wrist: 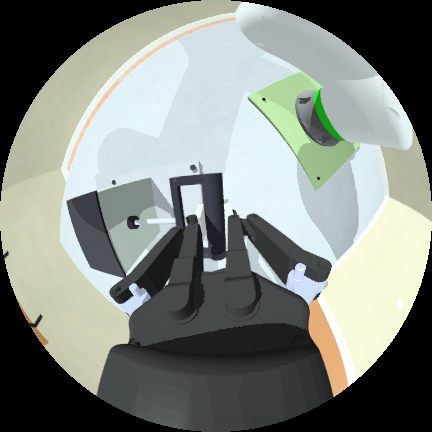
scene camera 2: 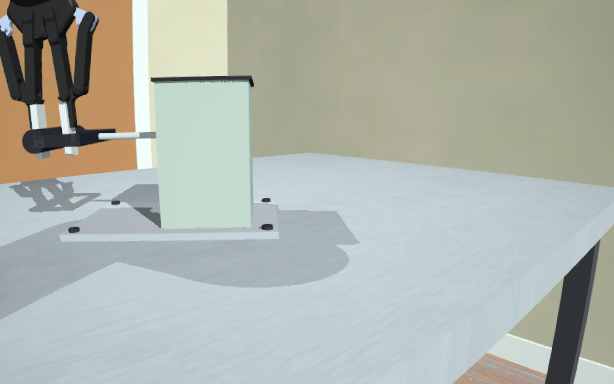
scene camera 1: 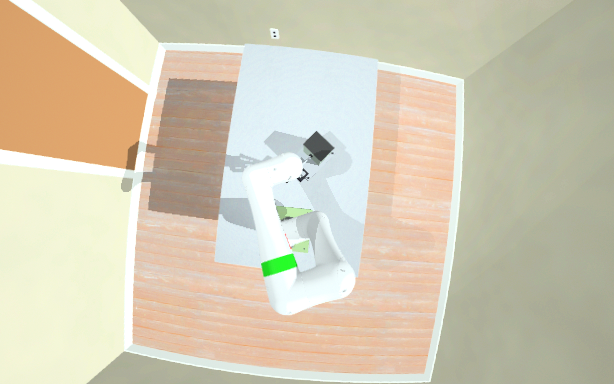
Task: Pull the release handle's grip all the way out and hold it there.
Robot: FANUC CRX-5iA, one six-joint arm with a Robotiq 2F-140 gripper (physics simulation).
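The release handle's housing (scene camera 1: 318, 146) (scene camera 2: 205, 155) (wrist: 125, 205) is a pale green box with a dark top, upright on a bolted base plate (scene camera 2: 170, 236). A light rod (scene camera 2: 120, 135) (wrist: 157, 221) sticks out of its side, and a stretch of it shows between housing and handle frame. The dark grip (scene camera 2: 34, 141) (wrist: 215, 192) is the round bar at the frame's outer end, held level above the table. My gripper (scene camera 2: 56, 142) (wrist: 214, 209) points down and is shut on the grip, one white fingertip on each side. In scene camera 1 the arm hides most of the gripper.
The grey-white table (scene camera 1: 310, 90) (scene camera 2: 425, 240) carries the housing and the arm's green mounting plate (scene camera 1: 301, 246) (wrist: 280, 100). The white arm (scene camera 1: 265, 210) (wrist: 310, 45) bends over from that plate. Walls stand around the wooden floor (scene camera 1: 200, 310).
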